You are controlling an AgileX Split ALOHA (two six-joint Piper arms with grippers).
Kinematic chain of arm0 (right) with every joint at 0, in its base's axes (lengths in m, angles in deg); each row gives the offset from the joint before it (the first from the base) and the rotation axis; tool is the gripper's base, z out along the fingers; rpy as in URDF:
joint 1: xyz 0 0 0.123 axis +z
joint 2: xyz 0 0 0 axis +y
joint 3: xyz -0.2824 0 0.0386 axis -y
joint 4: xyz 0.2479 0 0.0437 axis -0.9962 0 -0.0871
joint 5: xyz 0 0 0 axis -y
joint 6: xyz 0.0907 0 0.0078 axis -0.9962 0 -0.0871
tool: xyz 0 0 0 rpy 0 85 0
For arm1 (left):
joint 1: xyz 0 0 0.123 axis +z
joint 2: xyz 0 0 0 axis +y
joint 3: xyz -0.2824 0 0.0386 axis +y
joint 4: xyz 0.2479 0 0.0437 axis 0.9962 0 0.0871
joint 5: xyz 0 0 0 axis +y
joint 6: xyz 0.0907 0 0.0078 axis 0.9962 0 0.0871
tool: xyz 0 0 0 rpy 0 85 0
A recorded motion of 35 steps. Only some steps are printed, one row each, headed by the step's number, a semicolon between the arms.
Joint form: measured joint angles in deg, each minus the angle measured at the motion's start. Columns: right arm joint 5, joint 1, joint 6, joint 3, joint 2, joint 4; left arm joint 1, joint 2, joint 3, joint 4, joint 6, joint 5.
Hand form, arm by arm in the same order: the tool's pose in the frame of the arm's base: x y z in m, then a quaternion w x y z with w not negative. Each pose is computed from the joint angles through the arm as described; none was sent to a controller.
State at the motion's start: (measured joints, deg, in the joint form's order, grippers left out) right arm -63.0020 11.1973 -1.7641 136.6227 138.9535 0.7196; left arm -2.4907 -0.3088 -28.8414 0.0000 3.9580 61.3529
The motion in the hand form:
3: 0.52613 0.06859 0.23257 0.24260 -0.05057 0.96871 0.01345; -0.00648 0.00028 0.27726 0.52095 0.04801 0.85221 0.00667
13: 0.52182 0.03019 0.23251 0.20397 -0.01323 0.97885 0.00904; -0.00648 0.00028 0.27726 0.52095 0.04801 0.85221 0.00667
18: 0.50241 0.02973 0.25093 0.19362 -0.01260 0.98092 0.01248; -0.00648 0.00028 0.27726 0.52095 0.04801 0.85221 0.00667
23: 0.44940 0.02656 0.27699 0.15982 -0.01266 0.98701 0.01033; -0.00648 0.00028 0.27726 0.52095 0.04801 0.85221 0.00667
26: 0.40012 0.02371 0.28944 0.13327 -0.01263 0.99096 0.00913; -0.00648 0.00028 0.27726 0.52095 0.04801 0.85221 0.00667
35: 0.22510 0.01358 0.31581 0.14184 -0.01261 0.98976 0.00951; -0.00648 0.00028 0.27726 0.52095 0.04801 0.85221 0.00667
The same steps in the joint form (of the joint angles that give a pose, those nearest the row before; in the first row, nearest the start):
3: -1.55 -3.66 0.06 0.00 0.00 0.00; 0.00 0.00 0.00 0.00 0.00 0.00
13: -6.40 -7.89 0.00 -0.14 -0.44 -0.72; 0.00 0.00 0.00 0.00 0.00 0.00
18: -6.35 -7.89 0.00 -7.55 -6.60 -1.17; 0.00 0.00 0.00 0.00 0.00 0.00
23: -6.23 -7.89 0.00 -25.11 -20.10 -1.10; 0.00 0.00 0.00 0.00 0.00 0.00
26: -6.24 -7.89 0.00 -38.78 -30.69 -1.10; 0.00 0.00 0.00 0.00 0.00 0.00
35: -5.64 -7.89 0.00 -74.88 -67.19 -1.10; 0.00 0.00 0.00 0.00 0.00 0.00

